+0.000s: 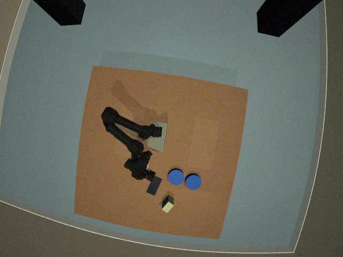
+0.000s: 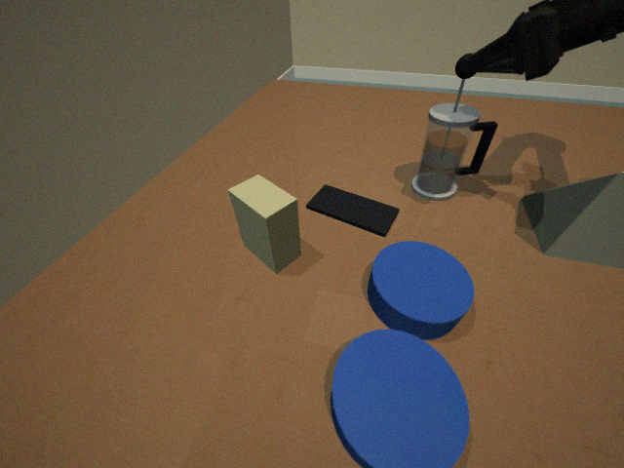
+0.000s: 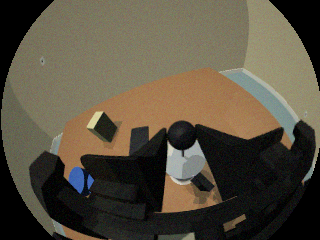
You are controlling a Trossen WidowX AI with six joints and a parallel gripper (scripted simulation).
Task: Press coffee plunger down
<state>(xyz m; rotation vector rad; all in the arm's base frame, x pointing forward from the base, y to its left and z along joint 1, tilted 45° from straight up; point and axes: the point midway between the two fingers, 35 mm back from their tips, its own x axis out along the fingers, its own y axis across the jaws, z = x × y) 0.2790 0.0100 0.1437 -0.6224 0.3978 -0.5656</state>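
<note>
My gripper tip is now 10 cm above the coffee press and 3 cm past it.
</note>
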